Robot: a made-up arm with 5 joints. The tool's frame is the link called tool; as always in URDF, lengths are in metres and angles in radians.
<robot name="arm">
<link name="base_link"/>
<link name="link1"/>
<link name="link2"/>
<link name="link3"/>
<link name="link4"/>
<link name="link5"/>
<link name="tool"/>
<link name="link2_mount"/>
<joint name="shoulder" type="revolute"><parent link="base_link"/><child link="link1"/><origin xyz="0.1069 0 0.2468" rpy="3.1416 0 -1.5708"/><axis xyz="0 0 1"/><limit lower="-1.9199" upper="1.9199"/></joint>
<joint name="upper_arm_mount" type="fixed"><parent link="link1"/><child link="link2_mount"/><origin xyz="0.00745 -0.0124 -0.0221" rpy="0 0 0"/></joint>
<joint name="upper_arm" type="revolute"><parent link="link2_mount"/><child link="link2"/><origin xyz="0.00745 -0.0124 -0.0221" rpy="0 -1.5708 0"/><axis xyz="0 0 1"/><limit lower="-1.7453" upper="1.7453"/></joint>
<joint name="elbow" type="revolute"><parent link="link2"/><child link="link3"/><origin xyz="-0.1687 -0.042 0" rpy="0 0 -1.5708"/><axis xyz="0 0 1"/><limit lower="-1.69" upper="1.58"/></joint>
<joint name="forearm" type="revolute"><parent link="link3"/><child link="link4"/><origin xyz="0.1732 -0.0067 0" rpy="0 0 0"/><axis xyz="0 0 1"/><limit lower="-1.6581" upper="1.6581"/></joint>
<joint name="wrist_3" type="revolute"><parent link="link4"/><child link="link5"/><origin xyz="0.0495 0 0.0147" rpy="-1.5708 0 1.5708"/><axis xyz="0 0 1"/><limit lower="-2.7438" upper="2.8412"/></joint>
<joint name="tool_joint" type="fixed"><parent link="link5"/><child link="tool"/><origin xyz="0 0 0" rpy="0 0 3.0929"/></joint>
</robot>
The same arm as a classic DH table. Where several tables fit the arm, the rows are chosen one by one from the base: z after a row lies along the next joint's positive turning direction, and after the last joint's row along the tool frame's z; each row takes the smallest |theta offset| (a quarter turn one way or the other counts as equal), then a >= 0, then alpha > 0; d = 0 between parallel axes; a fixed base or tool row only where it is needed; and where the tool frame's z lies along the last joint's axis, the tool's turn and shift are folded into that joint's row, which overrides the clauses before.
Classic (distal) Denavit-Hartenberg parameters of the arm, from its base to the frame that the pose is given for. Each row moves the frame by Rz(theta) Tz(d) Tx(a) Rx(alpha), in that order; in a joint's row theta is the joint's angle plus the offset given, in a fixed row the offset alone. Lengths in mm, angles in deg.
base (fixed): d 0  theta offset 0  a 106.9  alpha 180
shoulder: d -291  theta offset 0  a 24.8  alpha 90
upper_arm: d 0  theta offset -76.02  a 173.8  alpha 0
elbow: d 0  theta offset 73.8  a 173.3  alpha 0
forearm: d -0.2  theta offset -87.78  a 0  alpha 90
wrist_3: d -49.5  theta offset -2.79  a 0  alpha 0
Joint limits (deg, base to tool): -110..110 -100..100 -96.83..90.53 -95..95 -157.21..162.79

